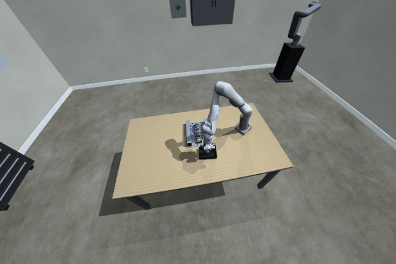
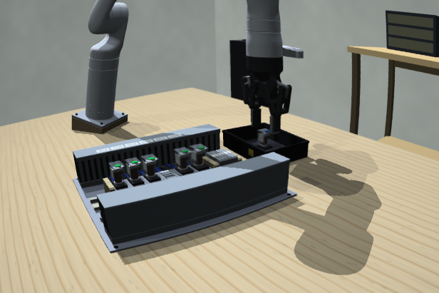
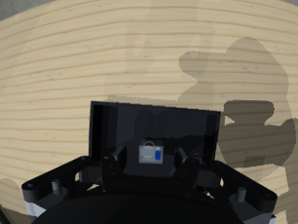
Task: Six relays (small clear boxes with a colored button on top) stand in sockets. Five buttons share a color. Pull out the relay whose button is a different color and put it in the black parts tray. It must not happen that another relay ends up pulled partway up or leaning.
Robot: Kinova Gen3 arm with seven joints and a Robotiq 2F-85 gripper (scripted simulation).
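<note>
Now: the relay 4 cm below my hand. Also, from my hand: black parts tray (4 cm below).
</note>
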